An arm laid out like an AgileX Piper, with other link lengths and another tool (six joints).
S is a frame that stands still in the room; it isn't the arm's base.
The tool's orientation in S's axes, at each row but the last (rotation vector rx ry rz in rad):
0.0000 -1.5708 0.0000
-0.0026 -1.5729 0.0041
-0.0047 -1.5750 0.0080
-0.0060 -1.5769 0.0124
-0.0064 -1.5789 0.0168
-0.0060 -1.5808 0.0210
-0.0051 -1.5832 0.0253
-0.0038 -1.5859 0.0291
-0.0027 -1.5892 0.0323
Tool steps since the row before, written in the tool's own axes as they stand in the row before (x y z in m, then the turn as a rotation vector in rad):
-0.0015 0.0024 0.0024 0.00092 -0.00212 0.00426
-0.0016 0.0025 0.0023 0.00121 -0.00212 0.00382
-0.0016 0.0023 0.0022 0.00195 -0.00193 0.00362
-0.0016 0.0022 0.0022 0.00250 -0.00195 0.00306
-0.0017 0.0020 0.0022 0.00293 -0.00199 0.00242
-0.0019 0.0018 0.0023 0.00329 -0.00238 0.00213
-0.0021 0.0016 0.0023 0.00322 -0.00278 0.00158
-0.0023 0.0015 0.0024 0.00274 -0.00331 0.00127
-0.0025 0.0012 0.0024 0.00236 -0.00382 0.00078
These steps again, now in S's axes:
-0.0024 0.0024 -0.0015 -0.00426 -0.00212 0.00092
-0.0023 0.0025 -0.0016 -0.00382 -0.00212 0.00121
-0.0022 0.0023 -0.0016 -0.00362 -0.00192 0.00195
-0.0022 0.0022 -0.0016 -0.00307 -0.00193 0.00250
-0.0022 0.0020 -0.0017 -0.00243 -0.00196 0.00294
-0.0023 0.0017 -0.0020 -0.00214 -0.00234 0.00331
-0.0023 0.0015 -0.0022 -0.00158 -0.00274 0.00325
-0.0024 0.0014 -0.0024 -0.00126 -0.00327 0.00279
-0.0024 0.0011 -0.0026 -0.00075 -0.00378 0.00243

